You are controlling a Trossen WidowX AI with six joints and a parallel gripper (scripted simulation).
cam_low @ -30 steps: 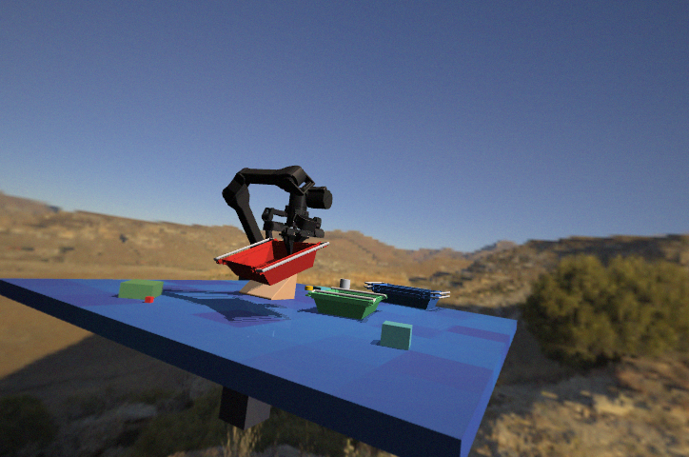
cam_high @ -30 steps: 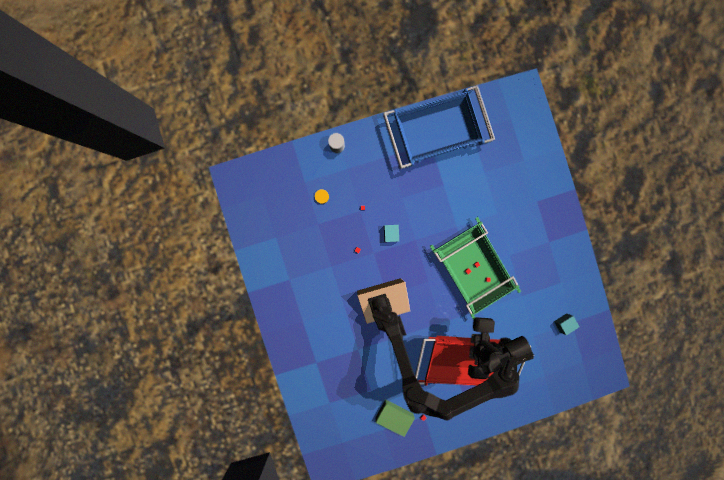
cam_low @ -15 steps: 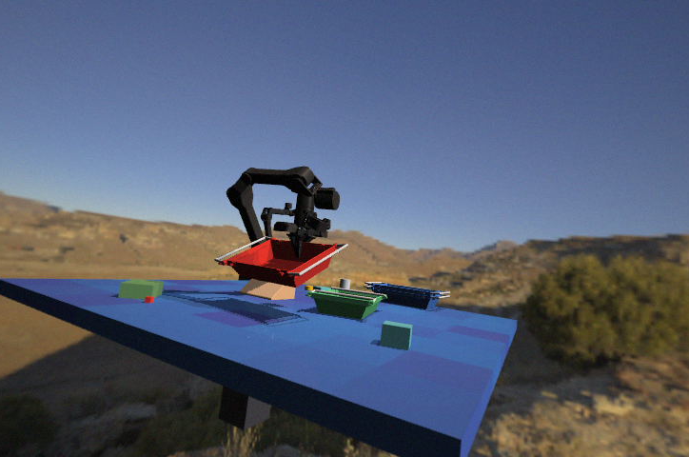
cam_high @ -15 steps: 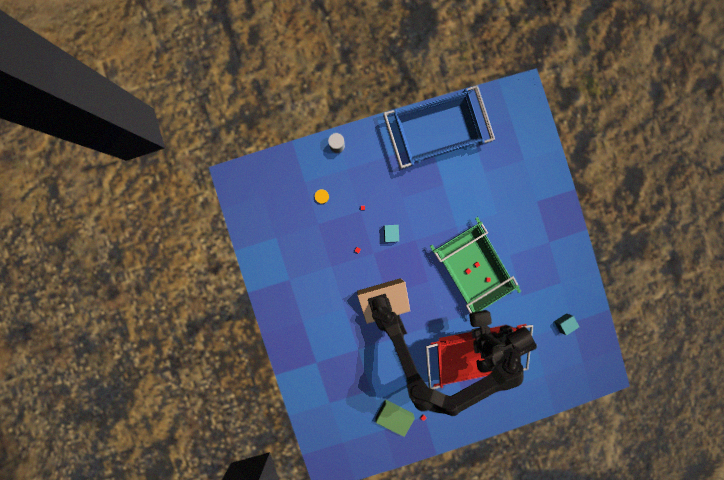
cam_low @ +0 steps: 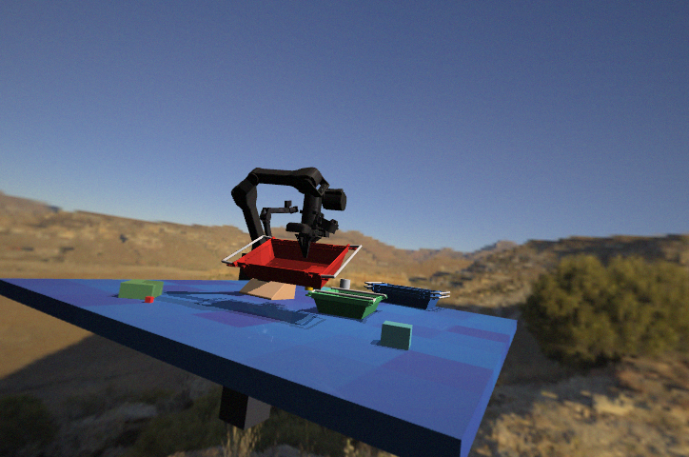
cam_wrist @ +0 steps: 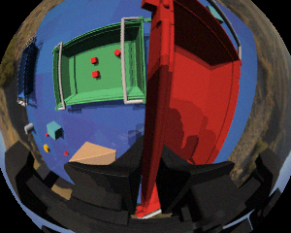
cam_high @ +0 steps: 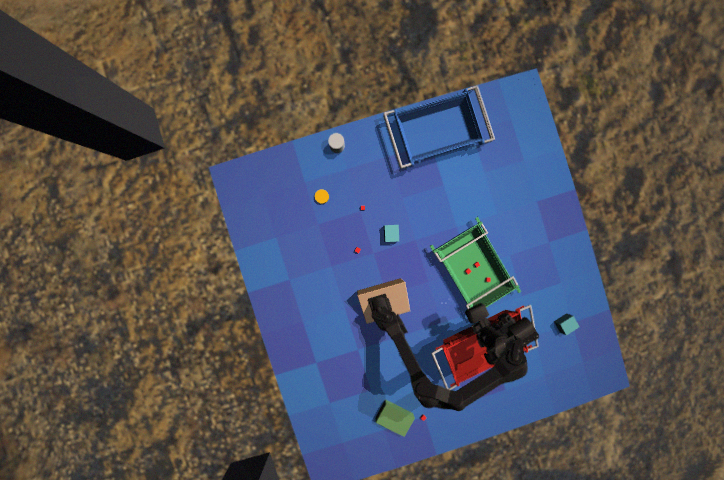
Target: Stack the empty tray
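Right now my gripper tip is 1 cm short of the red tray and 8 cm to the left of it. Also, from my gripper tip: small red block 7 cm ahead, 16 cm to the left, 15 cm below; then small red cube 25 cm behind, 32 cm to the right, 15 cm below; then green block 35 cm behind, 29 cm to the right, 14 cm below.
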